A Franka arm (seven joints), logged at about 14 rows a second.
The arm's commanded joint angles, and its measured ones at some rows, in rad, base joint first. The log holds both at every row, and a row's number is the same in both.
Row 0, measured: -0.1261, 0.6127, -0.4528, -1.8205, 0.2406, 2.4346, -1.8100
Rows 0 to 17, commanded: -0.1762, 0.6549, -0.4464, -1.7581, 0.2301, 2.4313, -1.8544; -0.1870, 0.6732, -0.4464, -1.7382, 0.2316, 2.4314, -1.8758; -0.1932, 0.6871, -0.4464, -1.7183, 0.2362, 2.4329, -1.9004; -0.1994, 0.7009, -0.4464, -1.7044, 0.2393, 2.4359, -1.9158; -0.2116, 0.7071, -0.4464, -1.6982, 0.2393, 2.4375, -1.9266; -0.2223, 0.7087, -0.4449, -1.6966, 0.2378, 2.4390, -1.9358; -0.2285, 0.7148, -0.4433, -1.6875, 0.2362, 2.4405, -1.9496; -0.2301, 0.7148, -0.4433, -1.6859, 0.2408, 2.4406, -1.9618; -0.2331, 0.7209, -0.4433, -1.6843, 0.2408, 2.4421, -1.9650; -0.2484, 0.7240, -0.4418, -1.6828, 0.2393, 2.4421, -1.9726; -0.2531, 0.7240, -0.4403, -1.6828, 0.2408, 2.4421, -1.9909; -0.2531, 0.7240, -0.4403, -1.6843, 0.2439, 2.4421, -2.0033; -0.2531, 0.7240, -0.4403, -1.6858, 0.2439, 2.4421, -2.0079; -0.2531, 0.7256, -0.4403, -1.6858, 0.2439, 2.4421, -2.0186; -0.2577, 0.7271, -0.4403, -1.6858, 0.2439, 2.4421, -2.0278; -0.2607, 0.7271, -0.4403, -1.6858, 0.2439, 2.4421, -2.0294; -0.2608, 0.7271, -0.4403, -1.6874, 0.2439, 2.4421, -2.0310; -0.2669, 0.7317, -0.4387, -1.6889, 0.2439, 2.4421, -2.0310
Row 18, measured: -0.2450, 0.7188, -0.4511, -1.7032, 0.2406, 2.4361, -2.0071
